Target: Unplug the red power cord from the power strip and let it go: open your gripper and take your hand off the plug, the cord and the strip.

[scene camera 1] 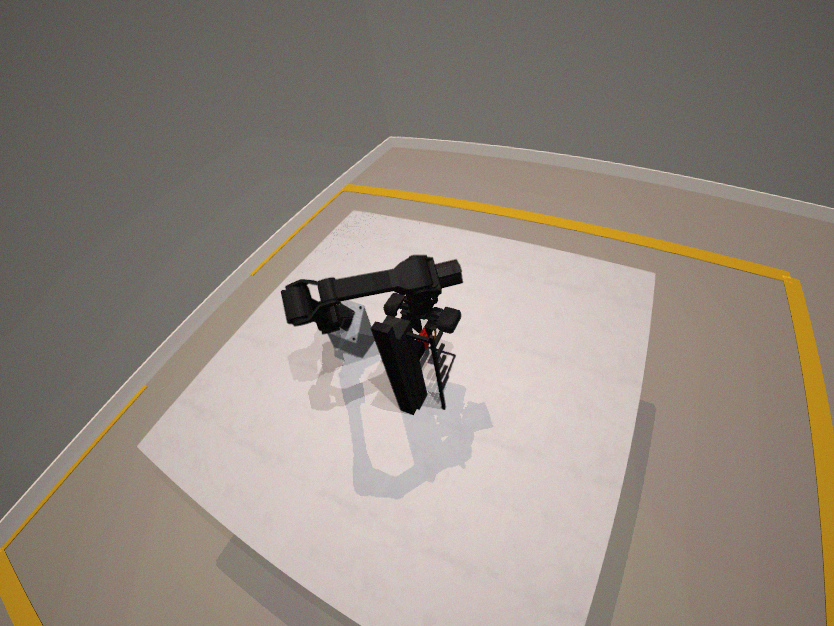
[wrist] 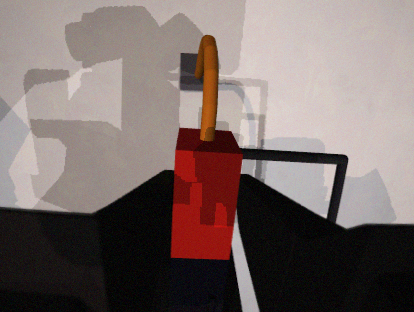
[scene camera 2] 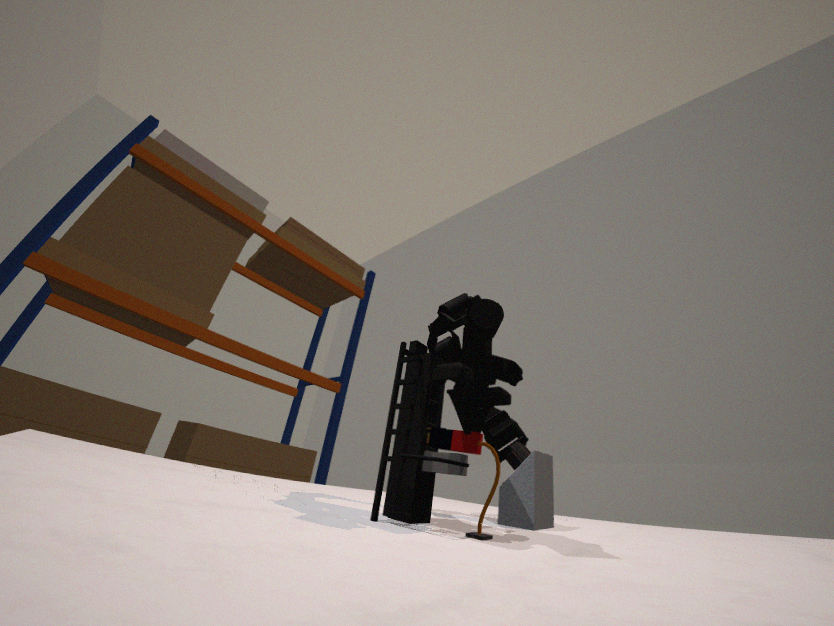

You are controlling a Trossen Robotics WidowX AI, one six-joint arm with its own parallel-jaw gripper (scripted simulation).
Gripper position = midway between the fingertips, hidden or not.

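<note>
There's the gripper (scene camera 2: 471, 435), and you'd see it again as the gripper (scene camera 1: 425, 333) and the gripper (wrist: 205, 183). Then there's a red plug (wrist: 207, 173), along with an anchor cleat (wrist: 188, 82).
</note>
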